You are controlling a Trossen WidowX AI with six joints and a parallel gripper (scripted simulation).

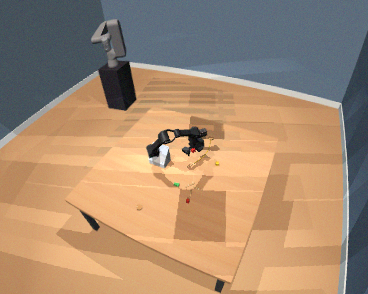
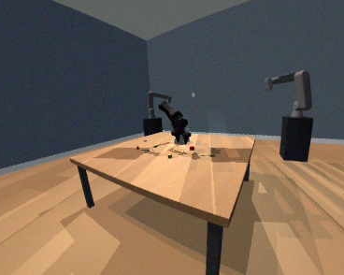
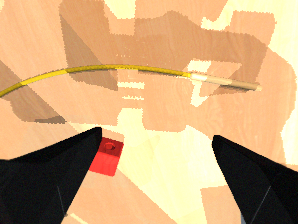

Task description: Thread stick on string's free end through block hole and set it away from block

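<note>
Right now my gripper tip is 7 cm to the left of the thin wooden stick, 5 cm above it and 1 cm short of it. From my gripper tip the other things lie so: green piece: 29 cm to the right, 5 cm below, 3 cm behind; yellow cube: 20 cm ahead, 4 cm below, 1 cm to the right; red block: 8 cm to the left, 4 cm below, 3 cm behind.
</note>
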